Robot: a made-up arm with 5 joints.
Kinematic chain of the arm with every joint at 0, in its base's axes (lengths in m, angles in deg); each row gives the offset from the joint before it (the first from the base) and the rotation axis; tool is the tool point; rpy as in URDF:
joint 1: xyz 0.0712 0 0.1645 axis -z
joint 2: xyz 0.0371 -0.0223 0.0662 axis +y
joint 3: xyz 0.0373 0 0.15 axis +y
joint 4: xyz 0.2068 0 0.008 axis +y
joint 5: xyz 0.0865 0.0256 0 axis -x
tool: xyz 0 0 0 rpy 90 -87.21 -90
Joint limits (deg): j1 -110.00..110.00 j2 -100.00..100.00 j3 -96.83..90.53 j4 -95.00..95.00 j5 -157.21..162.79
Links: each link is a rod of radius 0.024 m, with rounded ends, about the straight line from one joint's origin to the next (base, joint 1, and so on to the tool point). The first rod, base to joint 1, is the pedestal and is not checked.
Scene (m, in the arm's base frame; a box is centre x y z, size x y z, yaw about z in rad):
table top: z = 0
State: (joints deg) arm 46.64 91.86 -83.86 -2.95 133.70
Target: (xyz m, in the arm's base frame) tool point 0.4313 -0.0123 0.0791
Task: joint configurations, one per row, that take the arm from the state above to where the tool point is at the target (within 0.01 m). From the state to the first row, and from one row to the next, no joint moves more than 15 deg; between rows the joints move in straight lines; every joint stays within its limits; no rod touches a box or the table.
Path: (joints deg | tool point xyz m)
1: 35.60 83.62 -68.99 11.56 133.70 | 0.4553 -0.2709 0.1276
2: 24.56 75.39 -54.12 26.08 133.70 | 0.4781 -0.1823 0.1013
3: 13.52 67.15 -39.26 40.59 133.70 | 0.4687 -0.0922 0.0844
4: 2.48 58.91 -24.39 55.10 133.70 | 0.4313 -0.0123 0.0791

